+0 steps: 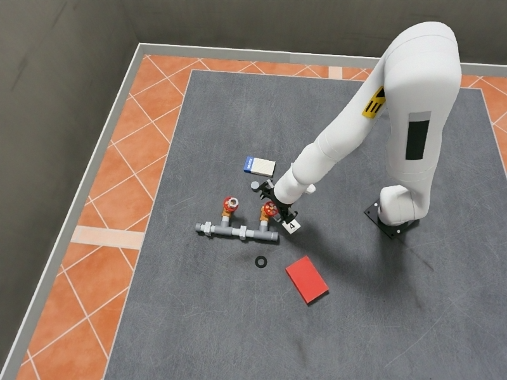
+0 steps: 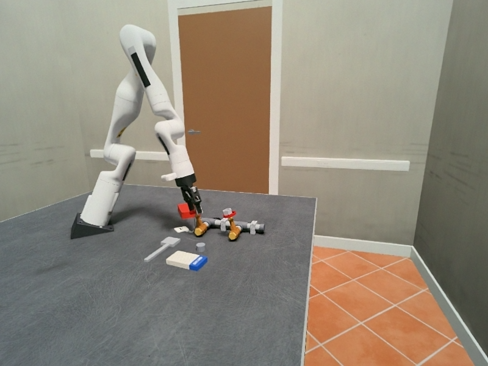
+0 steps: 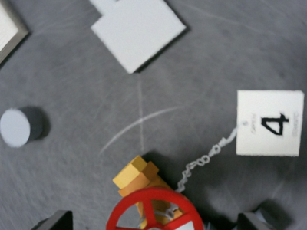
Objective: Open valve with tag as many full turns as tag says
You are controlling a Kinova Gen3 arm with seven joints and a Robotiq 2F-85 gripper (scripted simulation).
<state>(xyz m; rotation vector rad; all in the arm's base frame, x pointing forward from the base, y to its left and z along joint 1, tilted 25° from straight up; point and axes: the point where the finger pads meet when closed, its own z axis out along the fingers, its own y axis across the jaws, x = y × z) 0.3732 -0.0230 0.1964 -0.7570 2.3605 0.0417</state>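
My gripper is now 7 cm past the white tag, 2 cm to the right of it and 9 cm above it. Round my hand: grey paddle: 6 cm behind, 13 cm to the right, 9 cm below; blue box: 5 cm ahead, 21 cm to the right, 8 cm below; red block: 12 cm behind, 20 cm to the left, 8 cm below.
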